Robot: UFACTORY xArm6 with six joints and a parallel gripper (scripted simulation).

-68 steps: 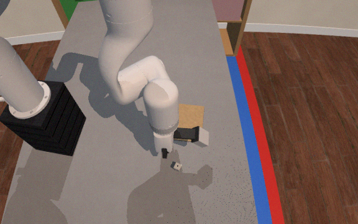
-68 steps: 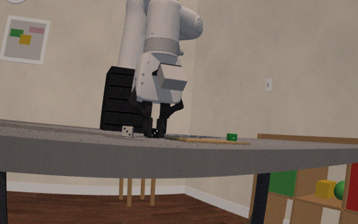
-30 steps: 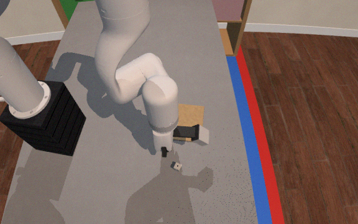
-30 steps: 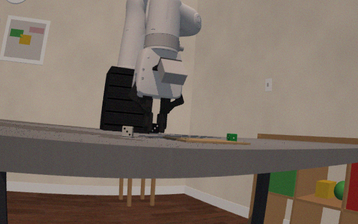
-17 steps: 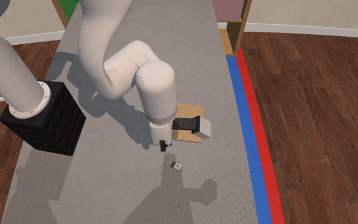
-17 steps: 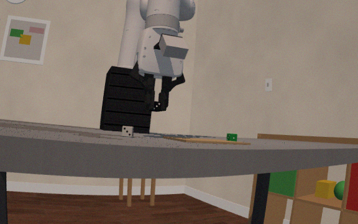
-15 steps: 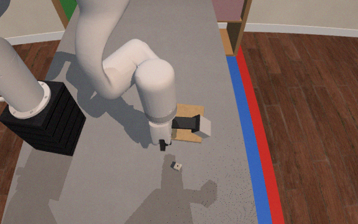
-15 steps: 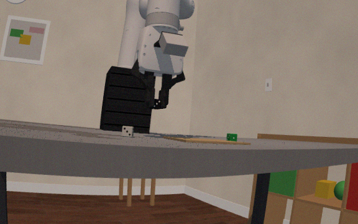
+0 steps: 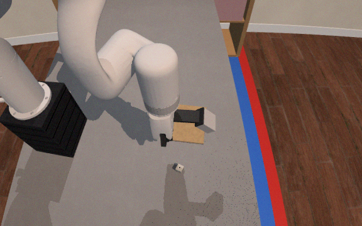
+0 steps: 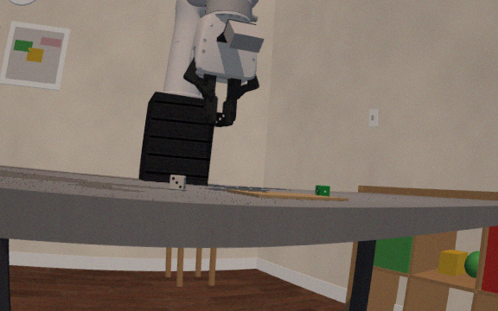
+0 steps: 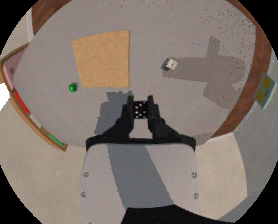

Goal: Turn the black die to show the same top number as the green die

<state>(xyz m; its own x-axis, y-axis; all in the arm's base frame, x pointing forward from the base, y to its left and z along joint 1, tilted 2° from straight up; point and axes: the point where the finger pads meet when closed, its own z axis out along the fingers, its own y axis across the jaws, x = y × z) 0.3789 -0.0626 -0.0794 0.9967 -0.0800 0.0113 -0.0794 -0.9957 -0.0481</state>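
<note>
Now: the tan mat 5 cm ahead of my hand, 9 cm to the left of it and 12 cm below it. From my hand the other things lie so: green die: 1 cm ahead, 21 cm to the left, 11 cm below; then black die: 1 cm behind, 1 cm below; then white die: 3 cm ahead, 7 cm to the right, 11 cm below.
</note>
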